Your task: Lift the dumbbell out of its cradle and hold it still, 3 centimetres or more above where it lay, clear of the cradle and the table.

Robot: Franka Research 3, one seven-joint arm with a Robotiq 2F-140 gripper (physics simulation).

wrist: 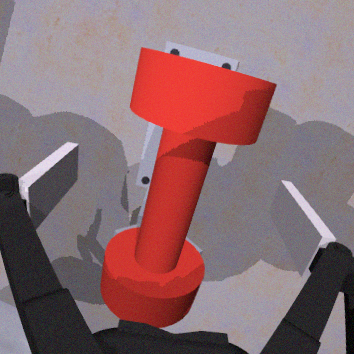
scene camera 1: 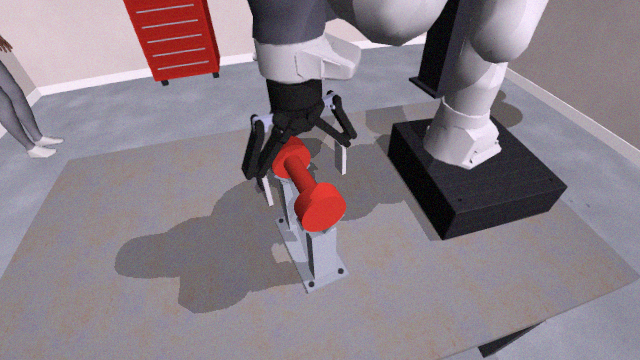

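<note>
The red dumbbell (scene camera 1: 301, 175) (wrist: 175, 205) rests in the light grey cradle (scene camera 1: 325, 255) (wrist: 200, 54), its two ends on the uprights. In the wrist view its handle runs slightly slanted, from the large end at the top to the other end at lower left. My gripper (scene camera 1: 305, 176) (wrist: 177, 179) is wide open, with one pale finger pad on each side of the dumbbell and visible space between pads and handle. Its palm is over the far end in the scene view. The dumbbell hides much of the cradle in the wrist view.
The cradle's bolted base stands on the mottled grey table (scene camera 1: 450, 300). The arm's black base block (scene camera 1: 500, 200) is at the right. Beyond the table are a red drawer cabinet (scene camera 1: 175, 37), a dark column (scene camera 1: 436, 55) and a person's legs (scene camera 1: 19, 107) at far left.
</note>
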